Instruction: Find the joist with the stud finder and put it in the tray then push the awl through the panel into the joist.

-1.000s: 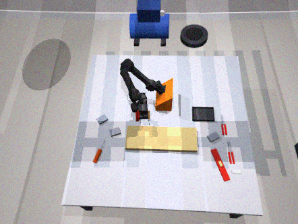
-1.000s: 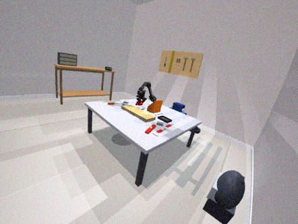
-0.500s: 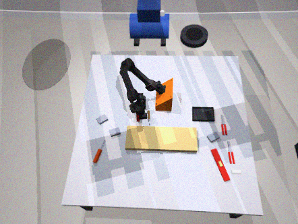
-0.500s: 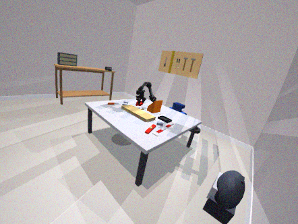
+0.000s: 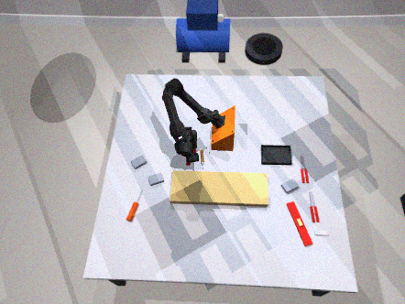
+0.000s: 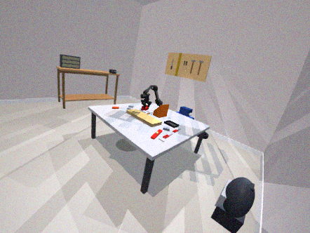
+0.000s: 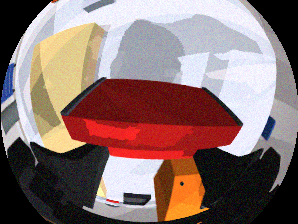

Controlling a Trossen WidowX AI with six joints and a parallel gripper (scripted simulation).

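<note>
Right now the red stud finder is 1 cm to the right of my gripper tip and 1 cm behind it. The rest, counted from my gripper tip: red level 57 cm to the left, 34 cm ahead, 6 cm below; black tray 46 cm to the left, 6 cm below, 5 cm behind; awl 7 cm below, 4 cm to the left, 2 cm ahead.
</note>
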